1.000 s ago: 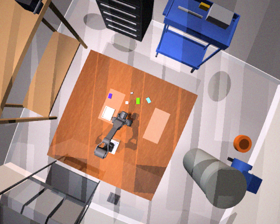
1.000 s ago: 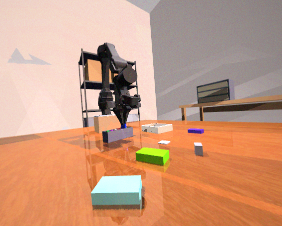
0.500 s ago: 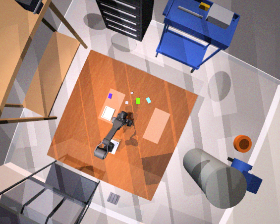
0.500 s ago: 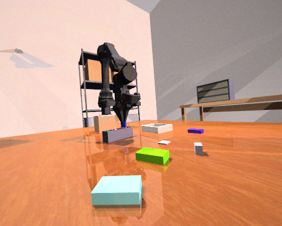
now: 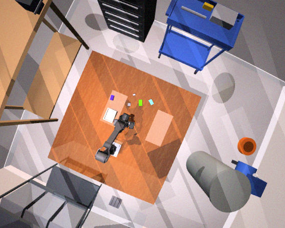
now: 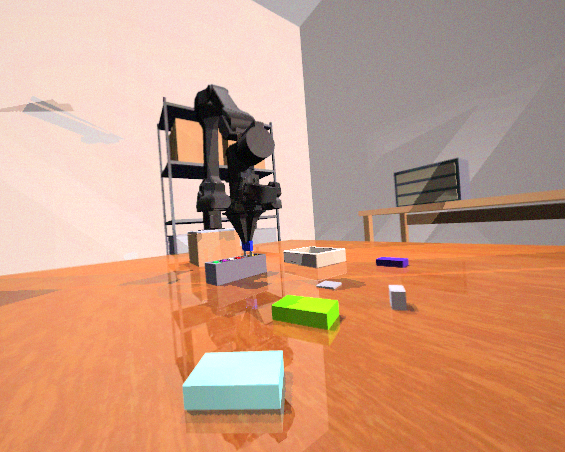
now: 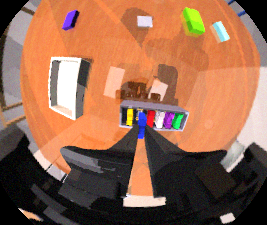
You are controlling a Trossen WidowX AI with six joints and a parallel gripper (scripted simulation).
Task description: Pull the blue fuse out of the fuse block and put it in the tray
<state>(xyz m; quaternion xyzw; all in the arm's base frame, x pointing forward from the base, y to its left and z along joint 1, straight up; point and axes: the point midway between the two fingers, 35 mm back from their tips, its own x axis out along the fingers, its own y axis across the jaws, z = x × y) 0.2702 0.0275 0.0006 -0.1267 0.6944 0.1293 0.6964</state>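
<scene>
Right now the white tray is 20 mm behind my gripper tip, 180 mm to the left of it and 60 mm below it. Also, from my gripper tip: small grey block 300 mm ahead, 80 mm to the left, 60 mm below; blue fuse 10 mm below; green block 260 mm ahead, 20 mm to the right, 60 mm below.
</scene>
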